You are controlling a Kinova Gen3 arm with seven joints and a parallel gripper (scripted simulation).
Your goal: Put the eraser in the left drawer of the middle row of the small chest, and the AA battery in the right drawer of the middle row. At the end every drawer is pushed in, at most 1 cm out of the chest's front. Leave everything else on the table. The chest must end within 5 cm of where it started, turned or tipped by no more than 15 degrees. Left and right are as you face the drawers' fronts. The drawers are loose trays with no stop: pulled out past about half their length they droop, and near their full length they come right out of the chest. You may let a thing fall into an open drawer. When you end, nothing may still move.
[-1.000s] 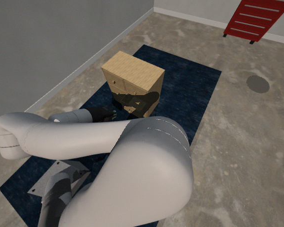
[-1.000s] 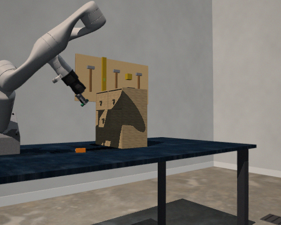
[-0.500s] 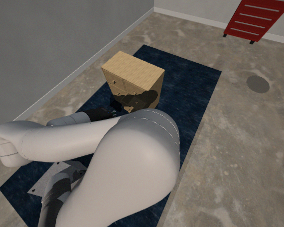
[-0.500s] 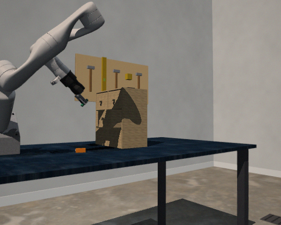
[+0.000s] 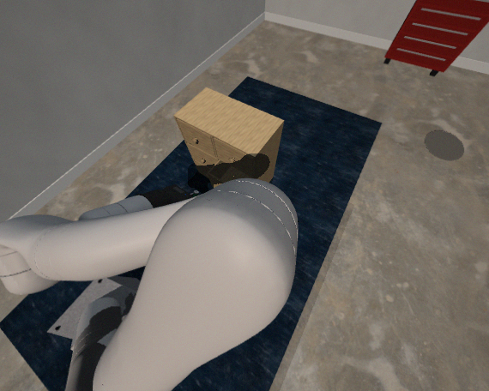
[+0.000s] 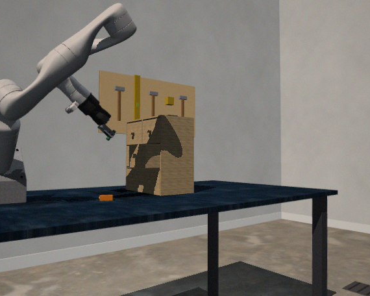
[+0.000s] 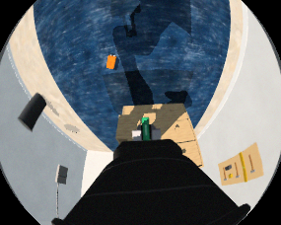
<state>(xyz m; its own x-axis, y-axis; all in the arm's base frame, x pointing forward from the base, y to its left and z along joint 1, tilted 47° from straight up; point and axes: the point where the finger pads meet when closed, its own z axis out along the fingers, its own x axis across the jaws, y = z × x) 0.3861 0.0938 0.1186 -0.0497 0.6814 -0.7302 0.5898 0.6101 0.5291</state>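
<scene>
My gripper is now 1 cm short of the green AA battery and 1 cm above it. Round my hand: white eraser: 27 cm ahead, 12 cm to the left, 13 cm below; then orange block: 6 cm behind, 11 cm to the right, 24 cm below.
</scene>
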